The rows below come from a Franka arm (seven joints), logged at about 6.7 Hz.
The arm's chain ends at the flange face. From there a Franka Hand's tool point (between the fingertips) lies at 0.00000 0.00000 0.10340 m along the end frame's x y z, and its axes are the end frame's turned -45 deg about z.
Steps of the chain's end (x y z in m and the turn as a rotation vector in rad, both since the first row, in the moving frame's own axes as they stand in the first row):
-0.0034 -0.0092 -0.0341 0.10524 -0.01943 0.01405
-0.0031 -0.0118 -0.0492 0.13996 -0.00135 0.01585
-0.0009 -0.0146 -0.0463 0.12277 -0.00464 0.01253
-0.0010 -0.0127 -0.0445 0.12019 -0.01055 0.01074
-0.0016 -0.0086 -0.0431 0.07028 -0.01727 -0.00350
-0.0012 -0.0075 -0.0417 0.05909 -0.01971 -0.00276
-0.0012 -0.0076 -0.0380 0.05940 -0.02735 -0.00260
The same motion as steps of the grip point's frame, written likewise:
0.0104 -0.0180 -0.0347 0.08816 0.06068 0.01405
0.0163 -0.0208 -0.0502 0.09992 0.09801 0.01585
0.0184 -0.0202 -0.0471 0.09009 0.08353 0.01253
0.0163 -0.0192 -0.0453 0.09245 0.07753 0.01074
0.0088 -0.0136 -0.0434 0.06191 0.03748 -0.00350
0.0073 -0.0119 -0.0419 0.05572 0.02785 -0.00276
0.0069 -0.0126 -0.0382 0.06134 0.02266 -0.00260

